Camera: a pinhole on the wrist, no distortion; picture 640 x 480 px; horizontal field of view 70.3 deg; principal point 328.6 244.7 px. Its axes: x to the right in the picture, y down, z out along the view. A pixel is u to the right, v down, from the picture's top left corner.
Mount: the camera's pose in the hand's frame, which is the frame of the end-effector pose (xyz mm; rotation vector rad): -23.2 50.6 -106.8 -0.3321 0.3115 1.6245
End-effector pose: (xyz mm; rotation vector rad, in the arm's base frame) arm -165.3 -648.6 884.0 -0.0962 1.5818 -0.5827
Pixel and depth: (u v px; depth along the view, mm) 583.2 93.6 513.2
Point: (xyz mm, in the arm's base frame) 210.6 -312.8 565.4
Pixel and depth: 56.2 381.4 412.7
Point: 196.9 -724.8 1027.1
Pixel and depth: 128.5 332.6 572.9
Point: 354.7 -722.4 996.2
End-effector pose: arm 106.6 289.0 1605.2 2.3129 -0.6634 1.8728
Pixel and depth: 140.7 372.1 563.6
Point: 519.1 126.2 1303.1
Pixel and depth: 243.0 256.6 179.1
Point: 131.9 192.4 1541.3
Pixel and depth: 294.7 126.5 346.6
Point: 251.3 44.7 1573.7
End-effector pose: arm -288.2 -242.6 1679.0 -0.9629 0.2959 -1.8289
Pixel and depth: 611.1 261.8 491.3
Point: 235.0 -370.2 1481.5
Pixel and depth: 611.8 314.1 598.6
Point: 367.1 -331.2 1432.0
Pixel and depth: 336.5 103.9 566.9
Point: 182.5 -408.3 1837.2
